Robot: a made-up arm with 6 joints.
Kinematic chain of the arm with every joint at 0, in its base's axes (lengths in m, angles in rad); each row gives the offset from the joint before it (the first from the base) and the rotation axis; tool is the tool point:
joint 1: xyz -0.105 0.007 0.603 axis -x
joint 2: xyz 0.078 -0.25 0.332 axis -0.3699 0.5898 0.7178
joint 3: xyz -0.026 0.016 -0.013 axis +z
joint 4: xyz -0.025 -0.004 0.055 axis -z
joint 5: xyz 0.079 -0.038 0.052 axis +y
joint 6: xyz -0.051 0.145 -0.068 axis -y
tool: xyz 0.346 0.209 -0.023
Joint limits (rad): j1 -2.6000..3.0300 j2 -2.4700..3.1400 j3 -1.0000..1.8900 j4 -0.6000..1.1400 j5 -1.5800..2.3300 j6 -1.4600..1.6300
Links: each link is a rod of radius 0.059 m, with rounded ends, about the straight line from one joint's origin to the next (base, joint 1, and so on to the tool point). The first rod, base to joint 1, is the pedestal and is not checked.
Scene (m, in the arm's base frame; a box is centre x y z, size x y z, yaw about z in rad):
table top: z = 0
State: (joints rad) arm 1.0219 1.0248 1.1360 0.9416 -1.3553 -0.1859
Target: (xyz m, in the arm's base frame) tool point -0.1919 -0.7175 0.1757
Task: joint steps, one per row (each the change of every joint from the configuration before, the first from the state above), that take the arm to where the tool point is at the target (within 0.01 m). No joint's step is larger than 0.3 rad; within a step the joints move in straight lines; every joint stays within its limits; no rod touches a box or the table.
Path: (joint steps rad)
1: -0.2979 -0.0556 0.0761 -0.0900 -0.0250 0.0937
2: -0.2979 -0.0557 0.0760 -0.0901 -0.0249 0.0937
3: -0.2979 -0.0556 0.0761 -0.0900 -0.0250 0.0936
4: -0.2979 -0.0556 0.0761 -0.0900 -0.0250 0.0937
5: -0.2979 -0.0557 0.0761 -0.0901 -0.0249 0.0937
6: -0.2980 -0.0556 0.0760 -0.0900 -0.0250 0.0937
7: -0.2979 -0.0557 0.0761 -0.0900 -0.0250 0.0936
8: -0.2979 -0.0556 0.0761 -0.0901 -0.0249 0.0937
9: -0.2979 -0.0556 0.0761 -0.0900 -0.0250 0.0937

